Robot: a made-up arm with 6 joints.
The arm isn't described. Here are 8 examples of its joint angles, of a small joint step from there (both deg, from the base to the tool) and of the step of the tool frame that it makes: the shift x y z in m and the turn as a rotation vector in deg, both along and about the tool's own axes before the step.
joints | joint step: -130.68 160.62 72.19 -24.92 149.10 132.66 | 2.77 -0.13 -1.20 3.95 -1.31 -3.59
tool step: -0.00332 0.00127 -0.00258 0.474 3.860 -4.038
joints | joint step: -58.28 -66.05 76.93 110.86 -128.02 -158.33 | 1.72 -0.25 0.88 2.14 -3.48 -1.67
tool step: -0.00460 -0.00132 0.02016 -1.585 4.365 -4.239
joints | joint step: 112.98 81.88 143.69 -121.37 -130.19 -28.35 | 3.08 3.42 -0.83 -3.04 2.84 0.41
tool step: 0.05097 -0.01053 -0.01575 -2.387 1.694 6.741
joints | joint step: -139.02 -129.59 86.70 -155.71 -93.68 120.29 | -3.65 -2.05 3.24 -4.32 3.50 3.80
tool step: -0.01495 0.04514 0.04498 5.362 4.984 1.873
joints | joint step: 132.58 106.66 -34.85 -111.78 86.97 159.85 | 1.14 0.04 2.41 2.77 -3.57 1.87
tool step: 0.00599 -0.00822 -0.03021 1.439 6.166 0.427
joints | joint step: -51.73 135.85 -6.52 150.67 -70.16 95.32 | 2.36 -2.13 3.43 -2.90 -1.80 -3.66
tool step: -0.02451 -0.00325 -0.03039 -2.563 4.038 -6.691
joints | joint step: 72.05 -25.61 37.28 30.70 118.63 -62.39 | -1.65 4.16 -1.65 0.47 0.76 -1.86
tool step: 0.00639 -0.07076 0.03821 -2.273 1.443 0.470
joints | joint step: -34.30 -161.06 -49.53 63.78 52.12 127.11 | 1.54 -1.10 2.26 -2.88 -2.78 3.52
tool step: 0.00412 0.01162 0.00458 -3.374 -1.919 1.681
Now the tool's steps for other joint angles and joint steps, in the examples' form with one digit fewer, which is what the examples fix.
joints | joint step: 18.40 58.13 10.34 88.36 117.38 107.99 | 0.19 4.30 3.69 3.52 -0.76 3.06
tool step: -0.1051 0.0405 0.0228 2.90 6.05 8.66
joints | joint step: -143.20 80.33 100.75 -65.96 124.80 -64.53 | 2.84 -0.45 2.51 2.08 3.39 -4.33
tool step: -0.0205 0.0441 -0.0124 -3.89 3.65 -4.68
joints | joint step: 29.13 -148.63 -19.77 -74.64 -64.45 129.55 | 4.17 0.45 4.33 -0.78 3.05 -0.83
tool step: 0.0059 -0.0426 -0.0520 8.12 1.38 -0.06
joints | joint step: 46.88 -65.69 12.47 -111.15 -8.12 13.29 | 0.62 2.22 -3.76 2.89 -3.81 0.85
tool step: 0.0068 0.0188 0.0028 1.50 -3.42 3.47
